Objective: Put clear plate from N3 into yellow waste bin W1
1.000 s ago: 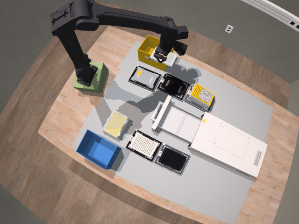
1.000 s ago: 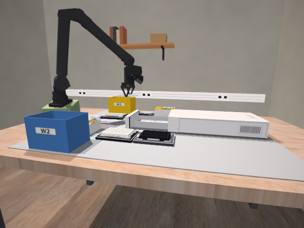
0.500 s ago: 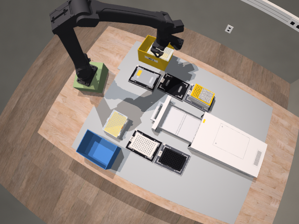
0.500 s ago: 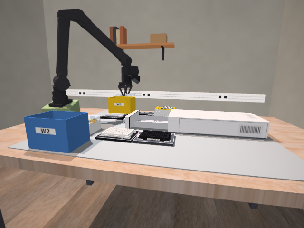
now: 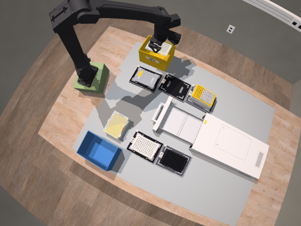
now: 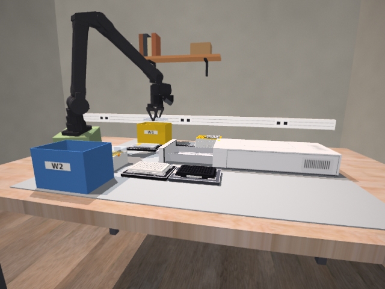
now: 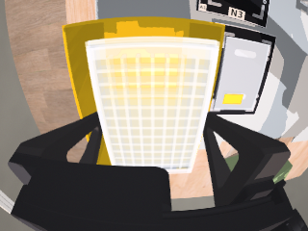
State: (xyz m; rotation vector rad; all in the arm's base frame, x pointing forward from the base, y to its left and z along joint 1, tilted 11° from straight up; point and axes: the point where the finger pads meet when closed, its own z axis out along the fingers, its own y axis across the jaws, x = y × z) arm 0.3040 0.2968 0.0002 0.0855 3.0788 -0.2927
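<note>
The yellow bin W1 lies 10 mm behind my hand, 10 mm to the left of it and 110 mm below it. The rest, counted from my hand: black work nest N3: 160 mm ahead, 140 mm to the right, 140 mm below; then clear plate: right at my hand; then label n1: 260 mm ahead, 140 mm to the right, 130 mm below.
</note>
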